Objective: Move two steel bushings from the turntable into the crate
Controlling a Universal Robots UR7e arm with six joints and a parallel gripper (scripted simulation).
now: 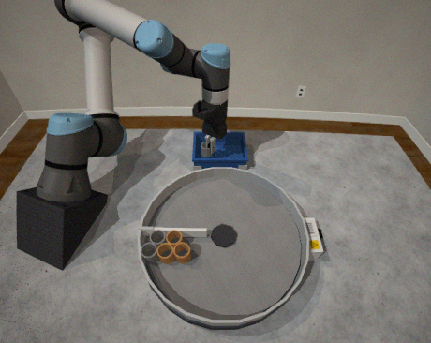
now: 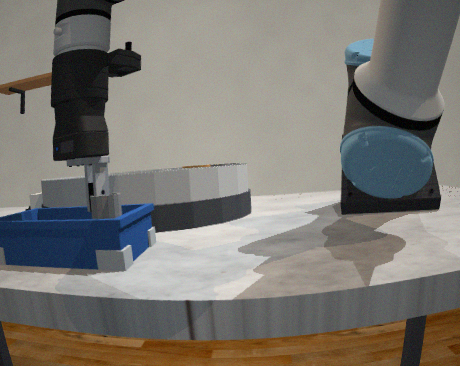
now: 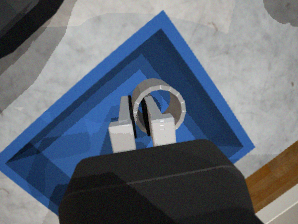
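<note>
The blue crate lies 30 mm ahead of my hand, 30 mm to the left of it and 40 mm below it. Round my hand: round turntable: 30 mm ahead, 320 mm to the right, 10 mm below.
</note>
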